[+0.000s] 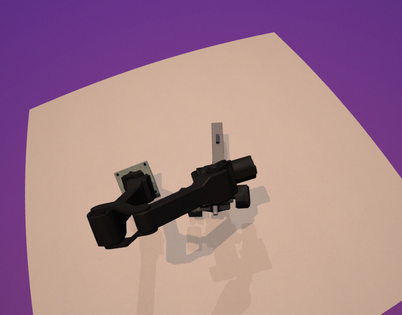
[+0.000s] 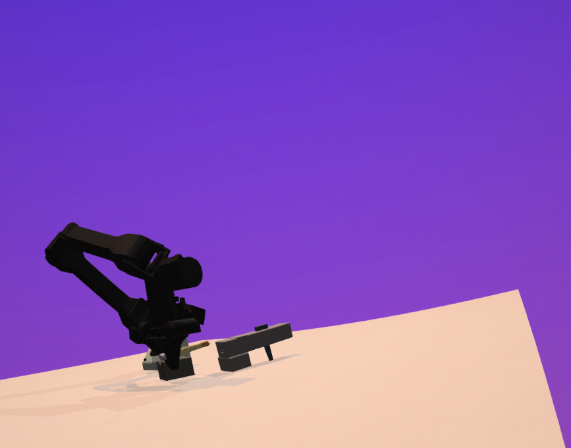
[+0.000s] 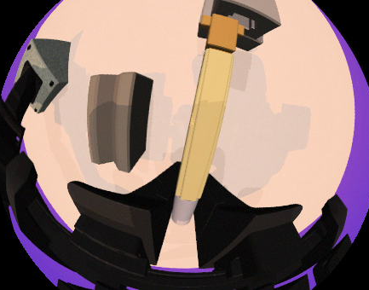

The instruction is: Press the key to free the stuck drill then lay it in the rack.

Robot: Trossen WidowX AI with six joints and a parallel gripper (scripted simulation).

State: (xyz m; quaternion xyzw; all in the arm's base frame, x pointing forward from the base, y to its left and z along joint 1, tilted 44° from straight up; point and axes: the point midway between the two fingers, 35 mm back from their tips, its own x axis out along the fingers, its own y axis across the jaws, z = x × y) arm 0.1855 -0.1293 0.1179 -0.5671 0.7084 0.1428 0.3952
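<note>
My gripper tip is 2 cm short of the drill, 3 cm to the right of it and 4 cm below it. Round my gripper tip: rack block 4 cm behind, 5 cm to the left, 1 cm below; then housing 9 cm ahead, 17 cm to the left, 2 cm above; then key 10 cm ahead, 20 cm to the left, 3 cm above.
</note>
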